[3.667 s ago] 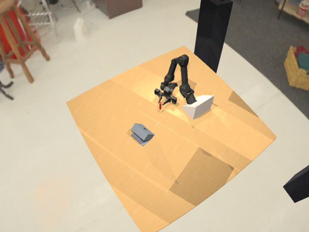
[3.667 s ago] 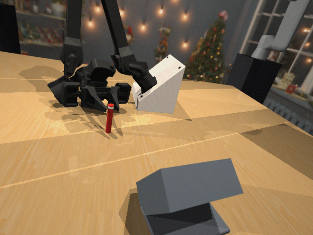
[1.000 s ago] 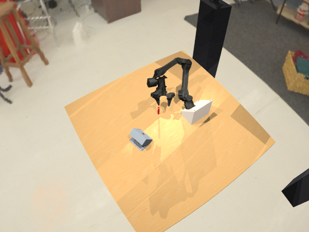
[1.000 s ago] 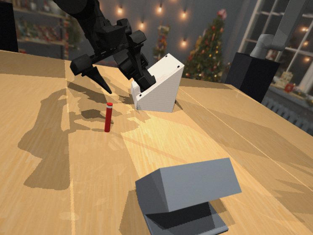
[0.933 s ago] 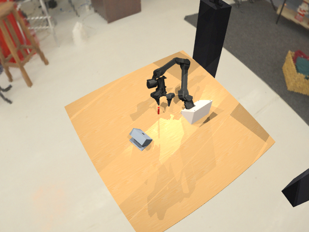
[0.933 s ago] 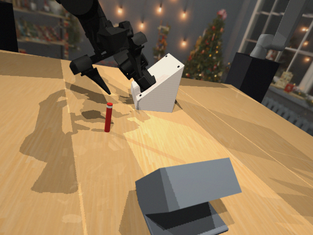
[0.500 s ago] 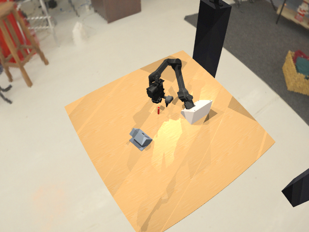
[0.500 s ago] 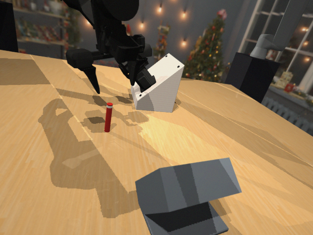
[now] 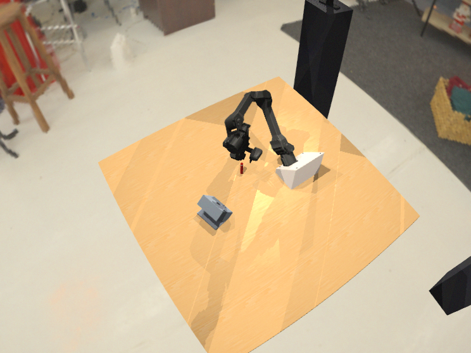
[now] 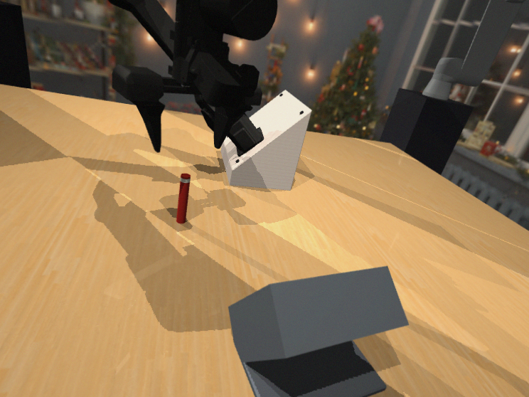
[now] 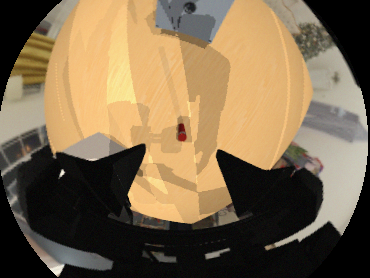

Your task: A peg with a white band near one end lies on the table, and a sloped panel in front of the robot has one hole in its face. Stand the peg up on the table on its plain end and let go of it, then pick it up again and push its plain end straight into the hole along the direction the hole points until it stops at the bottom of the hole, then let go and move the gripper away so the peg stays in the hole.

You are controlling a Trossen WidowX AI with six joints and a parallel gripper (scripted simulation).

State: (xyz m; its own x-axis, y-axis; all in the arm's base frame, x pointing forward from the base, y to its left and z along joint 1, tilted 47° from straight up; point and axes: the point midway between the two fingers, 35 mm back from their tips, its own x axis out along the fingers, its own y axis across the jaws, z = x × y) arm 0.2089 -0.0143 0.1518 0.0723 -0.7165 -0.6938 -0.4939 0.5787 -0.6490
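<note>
Now: the red peg 6 cm below my gripper tip. From my gripper tip the other things lie so: grey sloped panel: 23 cm ahead, 14 cm to the left, 7 cm below.
</note>
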